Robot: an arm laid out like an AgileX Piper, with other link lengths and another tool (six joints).
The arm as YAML. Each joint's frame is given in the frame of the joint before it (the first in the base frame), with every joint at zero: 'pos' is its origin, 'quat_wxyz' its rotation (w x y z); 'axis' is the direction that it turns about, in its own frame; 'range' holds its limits. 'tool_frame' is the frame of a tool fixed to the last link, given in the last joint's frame.
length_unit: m
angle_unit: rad
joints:
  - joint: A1
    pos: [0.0, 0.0, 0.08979]
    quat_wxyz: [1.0, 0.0, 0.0, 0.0]
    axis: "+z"
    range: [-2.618, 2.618]
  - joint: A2
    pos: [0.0, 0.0, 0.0]
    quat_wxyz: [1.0, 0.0, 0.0, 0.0]
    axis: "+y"
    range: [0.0, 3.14]
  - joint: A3
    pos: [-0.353, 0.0, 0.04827]
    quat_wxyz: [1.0, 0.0, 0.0, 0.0]
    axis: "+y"
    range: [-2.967, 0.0]
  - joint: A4
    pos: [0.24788, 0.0, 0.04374]
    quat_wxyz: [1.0, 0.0, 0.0, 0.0]
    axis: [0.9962, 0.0, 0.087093]
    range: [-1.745, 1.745]
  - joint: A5
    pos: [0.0, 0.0, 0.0]
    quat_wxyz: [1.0, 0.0, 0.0, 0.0]
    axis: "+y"
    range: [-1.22, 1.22]
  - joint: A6
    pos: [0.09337, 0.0, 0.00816]
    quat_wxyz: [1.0, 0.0, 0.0, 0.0]
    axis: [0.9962, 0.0, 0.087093]
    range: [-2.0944, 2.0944]
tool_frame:
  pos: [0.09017, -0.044, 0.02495]
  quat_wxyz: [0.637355, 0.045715, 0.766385, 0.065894]
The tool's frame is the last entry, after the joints.
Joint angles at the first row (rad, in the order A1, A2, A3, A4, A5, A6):
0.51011, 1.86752, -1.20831, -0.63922, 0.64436, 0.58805
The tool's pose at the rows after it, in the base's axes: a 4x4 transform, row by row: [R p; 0 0 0 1], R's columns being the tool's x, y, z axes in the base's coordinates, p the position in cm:
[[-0.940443 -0.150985 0.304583 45.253], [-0.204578 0.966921 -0.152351 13.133], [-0.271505 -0.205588 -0.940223 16.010], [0 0 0 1]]
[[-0.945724 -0.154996 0.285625 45.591], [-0.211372 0.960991 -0.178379 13.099], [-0.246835 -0.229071 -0.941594 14.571], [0 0 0 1]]
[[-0.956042 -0.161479 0.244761 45.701], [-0.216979 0.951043 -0.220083 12.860], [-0.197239 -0.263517 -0.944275 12.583], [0 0 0 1]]
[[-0.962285 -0.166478 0.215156 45.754], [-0.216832 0.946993 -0.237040 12.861], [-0.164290 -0.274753 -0.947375 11.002], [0 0 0 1]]
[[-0.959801 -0.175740 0.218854 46.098], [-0.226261 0.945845 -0.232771 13.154], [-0.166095 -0.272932 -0.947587 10.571], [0 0 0 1]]
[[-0.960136 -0.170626 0.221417 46.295], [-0.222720 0.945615 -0.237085 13.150], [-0.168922 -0.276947 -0.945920 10.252], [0 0 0 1]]
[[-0.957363 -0.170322 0.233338 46.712], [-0.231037 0.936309 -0.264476 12.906], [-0.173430 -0.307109 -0.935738 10.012], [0 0 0 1]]
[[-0.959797 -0.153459 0.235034 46.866], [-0.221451 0.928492 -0.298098 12.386], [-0.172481 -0.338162 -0.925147 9.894], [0 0 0 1]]
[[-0.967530 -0.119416 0.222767 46.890], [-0.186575 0.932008 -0.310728 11.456], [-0.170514 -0.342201 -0.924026 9.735], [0 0 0 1]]
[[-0.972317 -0.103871 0.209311 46.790], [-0.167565 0.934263 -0.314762 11.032], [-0.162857 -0.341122 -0.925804 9.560], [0 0 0 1]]
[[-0.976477 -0.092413 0.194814 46.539], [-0.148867 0.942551 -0.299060 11.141], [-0.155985 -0.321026 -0.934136 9.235], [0 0 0 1]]
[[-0.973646 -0.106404 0.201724 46.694], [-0.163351 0.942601 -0.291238 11.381], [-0.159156 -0.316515 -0.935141 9.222], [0 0 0 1]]
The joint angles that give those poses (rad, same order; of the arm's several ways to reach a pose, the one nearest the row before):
0.51012, 1.87206, -1.20832, -0.64126, 0.61766, 0.59573
0.51012, 1.90743, -1.20832, -0.66583, 0.61920, 0.61167
0.51012, 1.95224, -1.20831, -0.67992, 0.63786, 0.61537
0.51011, 1.98635, -1.20831, -0.67992, 0.64019, 0.61794
0.51012, 2.00019, -1.21383, -0.68550, 0.62656, 0.61795
0.51011, 2.01093, -1.21590, -0.70247, 0.62284, 0.63764
0.51012, 2.02641, -1.21828, -0.75577, 0.62852, 0.67101
0.51011, 2.03799, -1.22053, -0.79928, 0.65182, 0.70915
0.49667, 2.04248, -1.22058, -0.80509, 0.66513, 0.73319
0.49028, 2.04488, -1.22122, -0.79495, 0.67381, 0.73525
0.49026, 2.04611, -1.22123, -0.76566, 0.67010, 0.73301
0.49026, 2.04610, -1.22120, -0.76505, 0.65725, 0.72197

